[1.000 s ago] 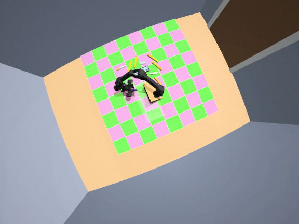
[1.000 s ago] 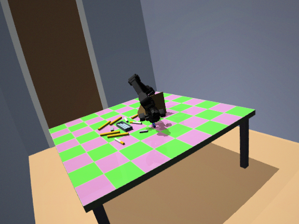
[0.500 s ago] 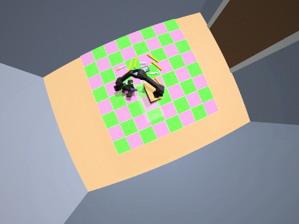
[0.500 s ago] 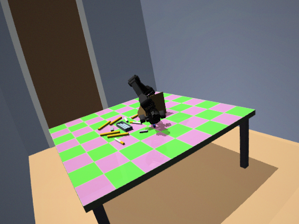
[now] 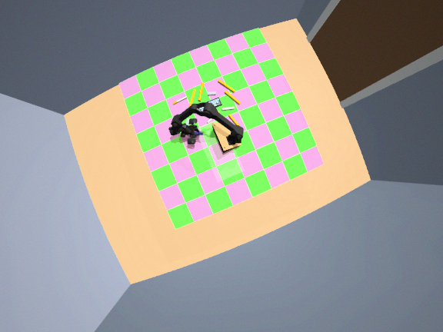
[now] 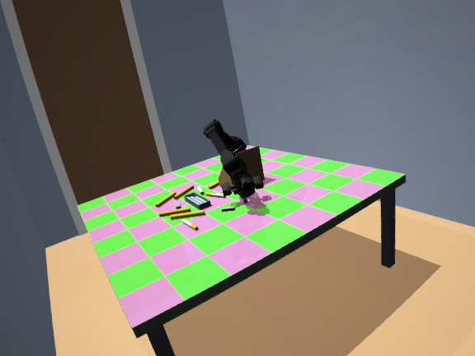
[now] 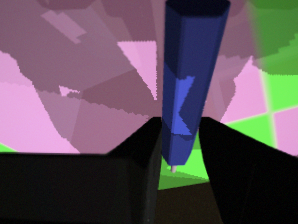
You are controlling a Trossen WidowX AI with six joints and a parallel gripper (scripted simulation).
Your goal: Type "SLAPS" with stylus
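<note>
Right now the grey block is 27 cm ahead of my gripper tip and 20 cm to the right of it. The rest, counted from my gripper tip: blue stylus (1 cm behind, 1 cm to the right).
</note>
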